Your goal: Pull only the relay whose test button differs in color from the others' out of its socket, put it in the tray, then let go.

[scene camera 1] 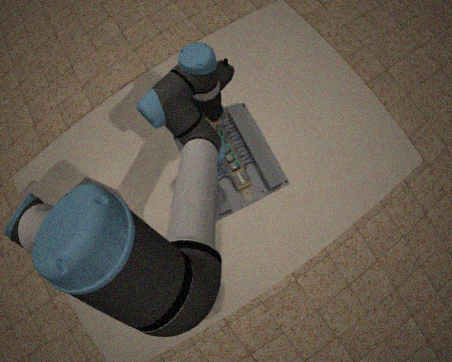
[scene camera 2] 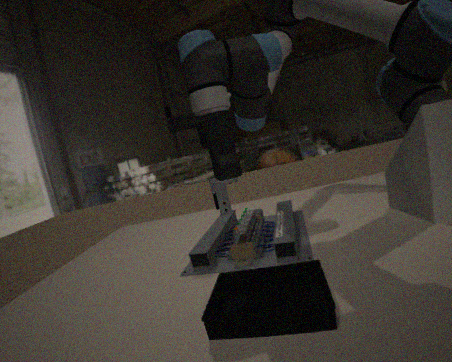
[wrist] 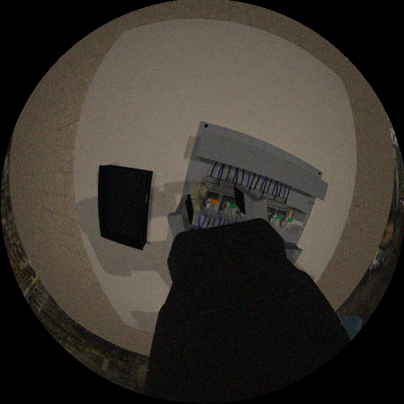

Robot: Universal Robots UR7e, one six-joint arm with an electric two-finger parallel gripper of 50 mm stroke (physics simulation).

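Places are measured from the arm's base along level axes (x ahead, y left, z up), in metres.
Pixels of known places: gripper, fingertip midpoint: (scene camera 1: 217,113) (scene camera 2: 224,210); arm's base, origin of the base link: (scene camera 2: 446,132).
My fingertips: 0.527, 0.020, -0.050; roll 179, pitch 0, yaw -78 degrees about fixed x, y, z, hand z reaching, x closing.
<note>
Ahead of a thing's pixels: the offset from my fingertips to its top centre, as dx, dy, dz. "pt": to the spot under its first point.
The relay with the orange test button {-0.023, -0.004, -0.043} (wrist: 213,203) (scene camera 1: 215,122) (scene camera 2: 236,228) sits in its socket at one end of the relay row. Other relays, with green buttons, stand in the same row; one (wrist: 230,206) is its neighbour, and two (wrist: 277,219) (wrist: 290,221) show at the far end. My gripper (wrist: 213,198) (scene camera 2: 224,209) is open and empty. In the wrist view its fingers appear on either side of the orange-button relay, apparently a little above it. The black tray (wrist: 122,207) (scene camera 2: 270,300) stands off the panel's end, and no relay shows in it.
The grey panel (wrist: 195,172) (scene camera 1: 225,209) carries raised wire ducts {-0.132, -0.089, -0.070} (wrist: 250,155) (scene camera 2: 286,225) along both sides of the relay row. Blue and dark wires (wrist: 250,180) run between the ducts and sockets. A beige end piece {pt -0.020, +0.019, -0.086} (scene camera 2: 243,251) stands at the row's end nearer the tray in scene camera 2.
</note>
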